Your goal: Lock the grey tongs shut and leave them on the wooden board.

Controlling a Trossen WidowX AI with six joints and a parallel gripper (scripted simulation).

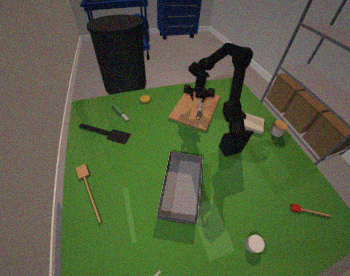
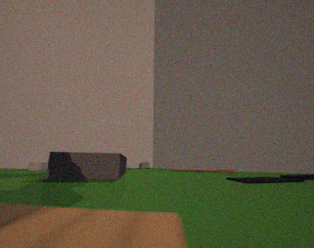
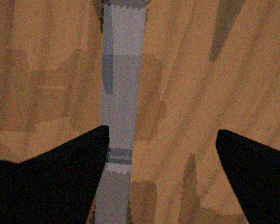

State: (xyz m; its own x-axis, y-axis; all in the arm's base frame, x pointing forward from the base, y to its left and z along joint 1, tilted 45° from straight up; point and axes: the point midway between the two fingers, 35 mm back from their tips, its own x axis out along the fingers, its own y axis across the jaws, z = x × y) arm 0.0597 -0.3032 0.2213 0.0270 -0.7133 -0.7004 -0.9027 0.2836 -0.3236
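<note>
The wooden board is 4 cm below my gripper tip. The rest, counted from my gripper tip: pale block 28 cm behind, 22 cm to the left, 3 cm below; then grey roasting tin 51 cm to the left, 26 cm ahead, 2 cm below; then green-handled item 48 cm ahead, 5 cm to the right, 4 cm below.
</note>
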